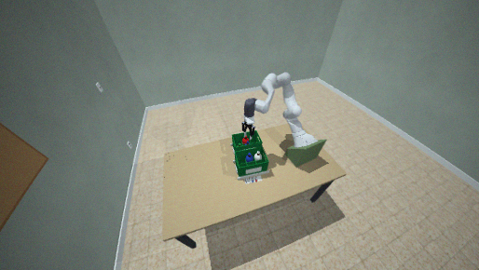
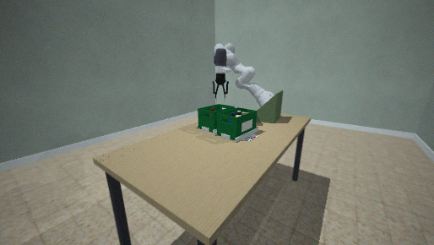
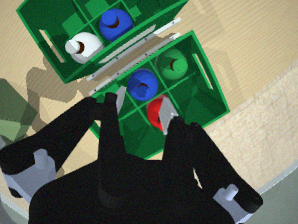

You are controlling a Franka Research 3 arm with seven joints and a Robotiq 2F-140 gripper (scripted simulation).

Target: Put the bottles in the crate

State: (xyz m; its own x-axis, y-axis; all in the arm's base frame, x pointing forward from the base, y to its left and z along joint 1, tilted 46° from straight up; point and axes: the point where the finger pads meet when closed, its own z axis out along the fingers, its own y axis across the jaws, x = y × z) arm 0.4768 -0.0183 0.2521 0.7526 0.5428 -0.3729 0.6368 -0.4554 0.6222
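The green-capped bottle lies 17 cm below my hand and 8 cm ahead of it. Round my hand: blue-capped bottle 17 cm below, 15 cm to the left, 3 cm ahead; then red-labelled bottle 17 cm below, 9 cm to the right, 1 cm behind; then white-capped bottle 17 cm below, 15 cm to the left, 6 cm behind.
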